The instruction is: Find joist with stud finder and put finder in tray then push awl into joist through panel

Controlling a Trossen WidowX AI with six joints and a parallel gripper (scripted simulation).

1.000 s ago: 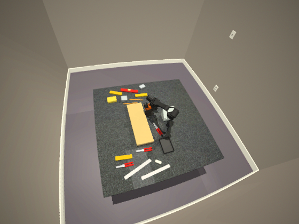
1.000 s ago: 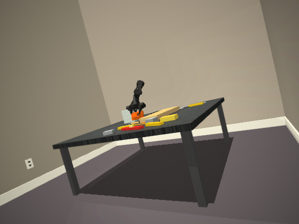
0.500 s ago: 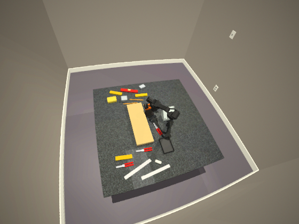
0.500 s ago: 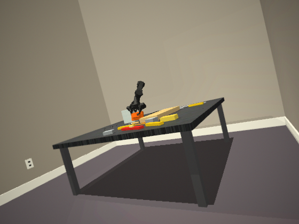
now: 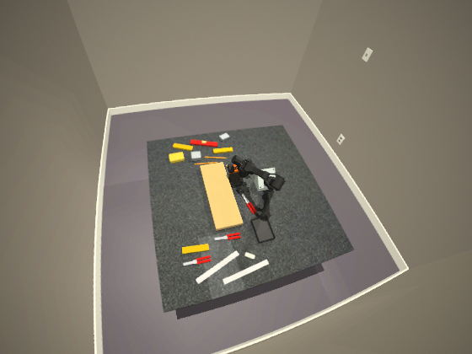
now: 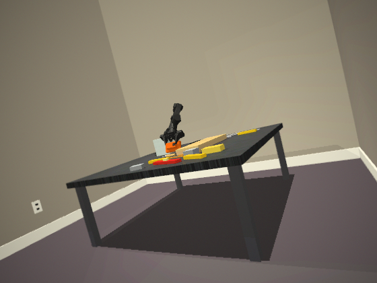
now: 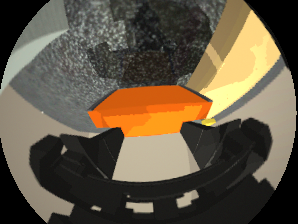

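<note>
Right now my gripper tip is 1 cm to the right of the orange stud finder, 1 cm short of it and 1 cm above it. From my gripper tip the other things lie so: awl (7 cm below, 5 cm to the right, 2 cm behind); grey block (27 cm ahead, 20 cm to the right, 6 cm below); red level (33 cm to the right, 18 cm ahead, 6 cm below).
</note>
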